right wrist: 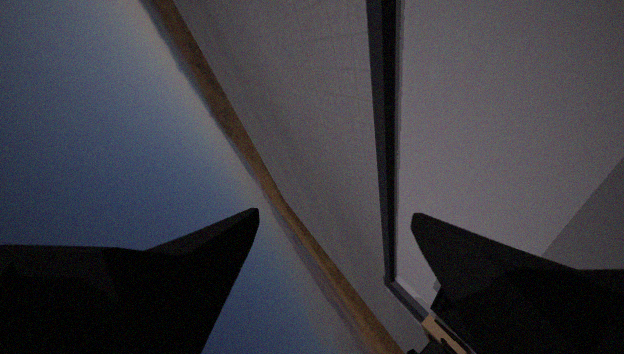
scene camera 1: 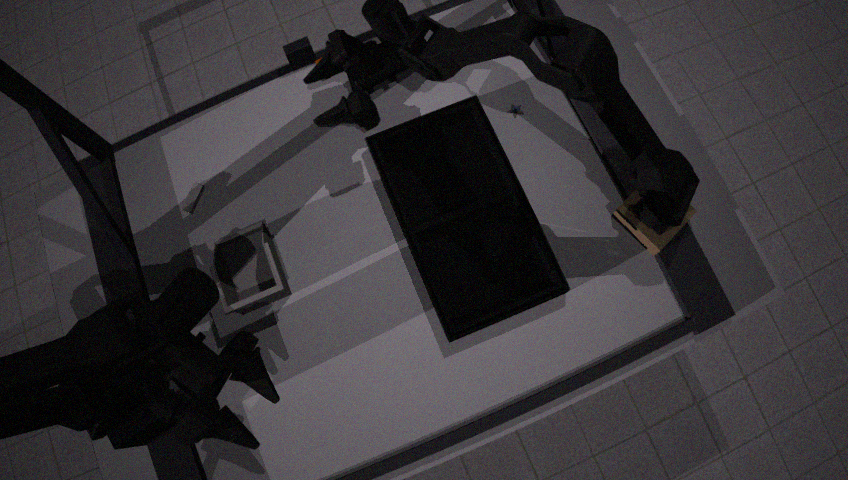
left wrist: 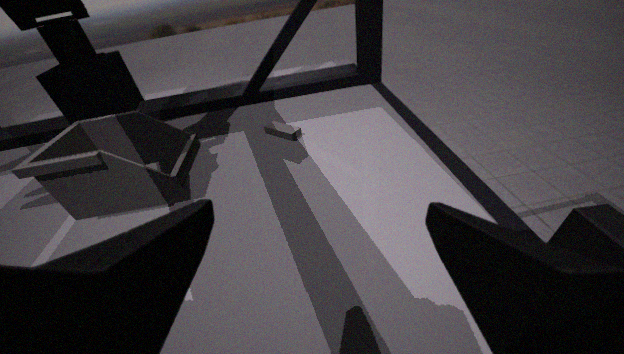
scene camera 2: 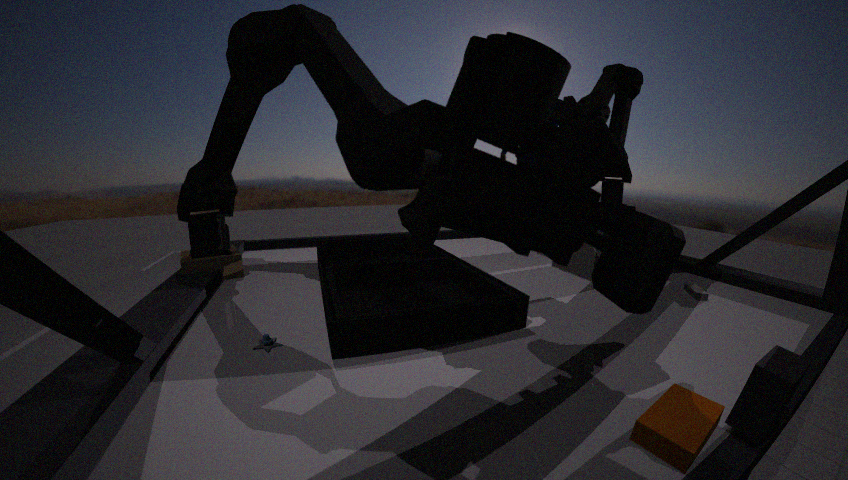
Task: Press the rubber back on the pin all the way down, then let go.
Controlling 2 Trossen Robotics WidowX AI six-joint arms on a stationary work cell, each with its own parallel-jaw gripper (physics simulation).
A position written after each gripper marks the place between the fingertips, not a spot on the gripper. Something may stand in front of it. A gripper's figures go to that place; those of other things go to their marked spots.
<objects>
The left gripper (scene camera 1: 309, 101) is 0.99 m from the lens. The right gripper (scene camera 1: 268, 423) is 0.80 m from the lens. A grey box (scene camera 1: 246, 268): 1.02 m from the lens.
</objects>
